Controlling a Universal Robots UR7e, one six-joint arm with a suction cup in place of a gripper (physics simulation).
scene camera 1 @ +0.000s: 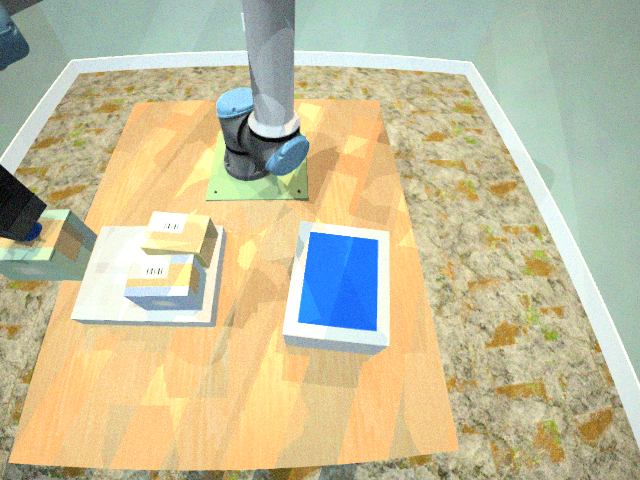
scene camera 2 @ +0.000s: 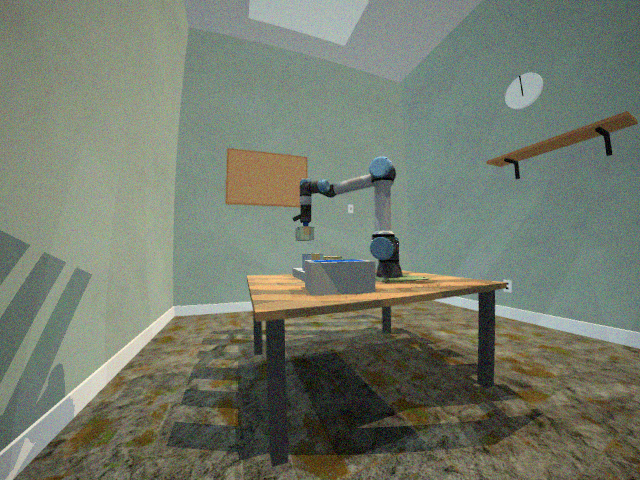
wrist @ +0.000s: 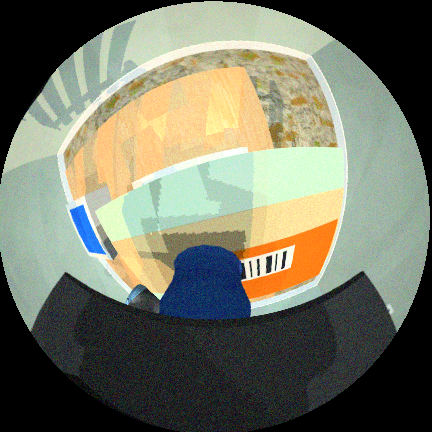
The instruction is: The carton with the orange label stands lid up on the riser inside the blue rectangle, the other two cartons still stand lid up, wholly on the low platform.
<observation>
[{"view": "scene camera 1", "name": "riser with blue rectangle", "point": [339,299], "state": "on the table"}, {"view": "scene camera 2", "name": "riser with blue rectangle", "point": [349,276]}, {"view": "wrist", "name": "my suction cup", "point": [206,284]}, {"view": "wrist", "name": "carton with orange label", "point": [277,210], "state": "held by my suction cup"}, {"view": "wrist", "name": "riser with blue rectangle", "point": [82,213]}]
</observation>
